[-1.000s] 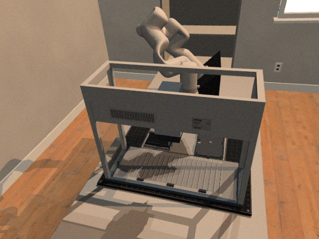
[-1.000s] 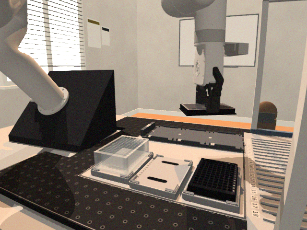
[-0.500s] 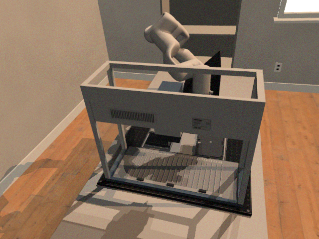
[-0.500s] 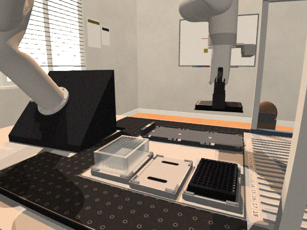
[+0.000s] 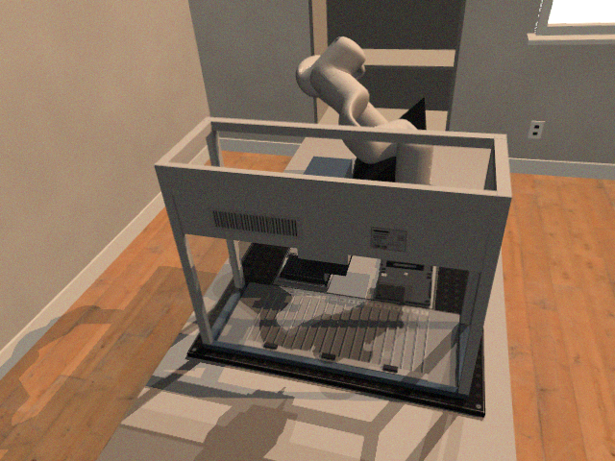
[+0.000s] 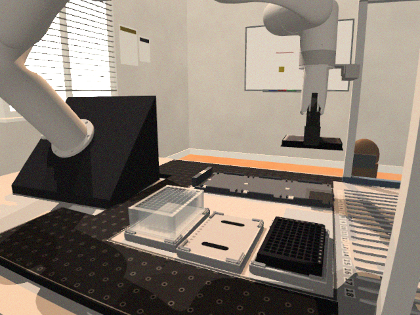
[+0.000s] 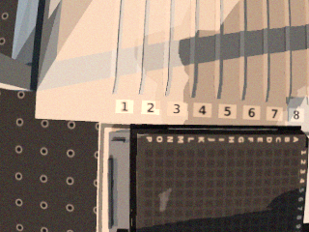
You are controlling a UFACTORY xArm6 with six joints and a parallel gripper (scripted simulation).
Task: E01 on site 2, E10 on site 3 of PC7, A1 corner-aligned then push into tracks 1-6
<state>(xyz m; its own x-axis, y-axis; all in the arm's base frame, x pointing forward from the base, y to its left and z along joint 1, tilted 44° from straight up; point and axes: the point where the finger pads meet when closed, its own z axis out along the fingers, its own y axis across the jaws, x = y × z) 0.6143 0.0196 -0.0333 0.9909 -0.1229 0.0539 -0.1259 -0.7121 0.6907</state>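
The E10 is 1 cm below my hand. Round my hand: instrument frame post: 12 cm ahead, 13 cm to the left, 11 cm above; then 96-well plate E01: 4 cm behind, 26 cm to the right, 12 cm below; then carrier PC7: 10 cm behind, 1 cm to the left, 12 cm below.
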